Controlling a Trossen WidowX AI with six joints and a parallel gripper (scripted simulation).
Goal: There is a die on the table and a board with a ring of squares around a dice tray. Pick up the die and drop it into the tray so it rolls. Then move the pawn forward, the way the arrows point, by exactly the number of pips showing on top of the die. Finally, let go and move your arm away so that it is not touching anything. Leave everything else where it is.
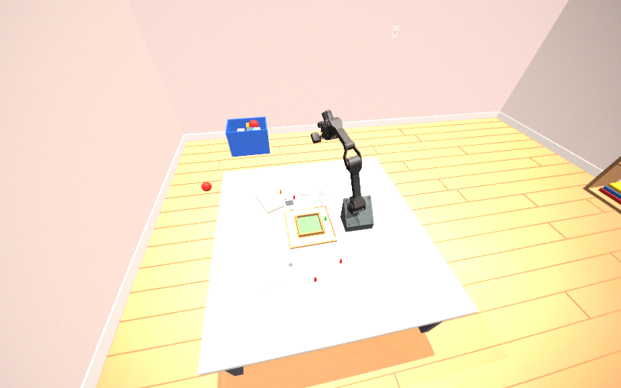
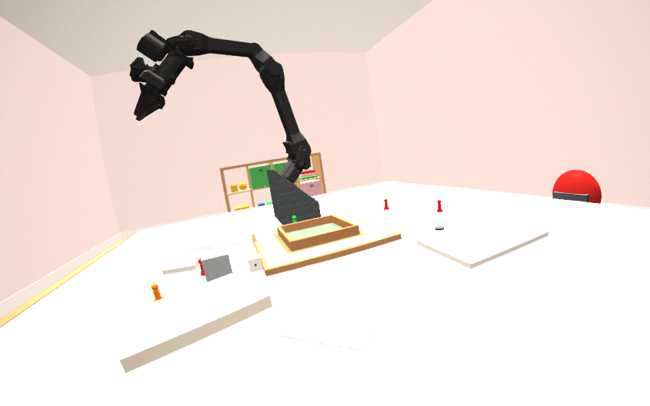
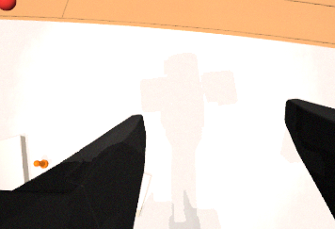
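My gripper tip is 360 mm above the white die, 270 mm short of it and 200 mm to the right of it. The rest, counted from my gripper tip: grey block: 350 mm below, 270 mm ahead, 130 mm to the left; orange pawn: 360 mm below, 300 mm ahead, 20 mm to the left; green pawn: 360 mm to the left, 350 mm below, 90 mm ahead.
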